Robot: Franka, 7 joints.
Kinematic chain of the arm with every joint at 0, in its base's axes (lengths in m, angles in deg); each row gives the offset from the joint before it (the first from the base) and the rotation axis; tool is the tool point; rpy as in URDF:
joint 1: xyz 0 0 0.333 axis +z
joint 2: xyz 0 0 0 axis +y
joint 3: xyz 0 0 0.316 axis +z
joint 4: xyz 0.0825 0 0 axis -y
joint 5: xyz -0.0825 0 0.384 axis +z
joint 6: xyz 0 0 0 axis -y
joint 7: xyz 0.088 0 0 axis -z
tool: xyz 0 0 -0.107 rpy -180 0 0
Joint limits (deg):
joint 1: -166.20..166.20
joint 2: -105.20..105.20
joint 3: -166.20..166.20
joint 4: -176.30..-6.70
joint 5: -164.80..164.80
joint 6: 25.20..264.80
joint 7: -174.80..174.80
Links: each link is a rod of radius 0.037 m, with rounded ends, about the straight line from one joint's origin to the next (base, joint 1, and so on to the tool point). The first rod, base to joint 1, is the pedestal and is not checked.
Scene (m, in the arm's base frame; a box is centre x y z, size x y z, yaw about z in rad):
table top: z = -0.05
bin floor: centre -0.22 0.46 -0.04 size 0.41 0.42 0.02 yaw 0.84
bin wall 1: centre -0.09 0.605 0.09 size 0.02 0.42 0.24 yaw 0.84
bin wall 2: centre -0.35 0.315 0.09 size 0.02 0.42 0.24 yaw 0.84
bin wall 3: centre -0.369 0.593 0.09 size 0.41 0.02 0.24 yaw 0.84
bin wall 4: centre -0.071 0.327 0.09 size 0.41 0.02 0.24 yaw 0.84
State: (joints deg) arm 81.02 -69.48 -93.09 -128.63 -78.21 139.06 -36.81
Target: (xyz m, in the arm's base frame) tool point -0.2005 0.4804 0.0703
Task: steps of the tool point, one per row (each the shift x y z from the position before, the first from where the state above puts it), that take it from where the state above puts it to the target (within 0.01 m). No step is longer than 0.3 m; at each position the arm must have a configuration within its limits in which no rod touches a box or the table.
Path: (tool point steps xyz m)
1: 0.0015 0.1766 0.1301
2: -0.0879 0.2112 0.0715
3: -0.1771 0.1801 -0.0028
4: -0.2324 0.0899 -0.0731
5: -0.2291 -0.0320 -0.1214
6: -0.0083 0.0117 -0.0808
7: -0.0003 0.0004 -0.0858
8: 0.0086 -0.0121 -0.0885

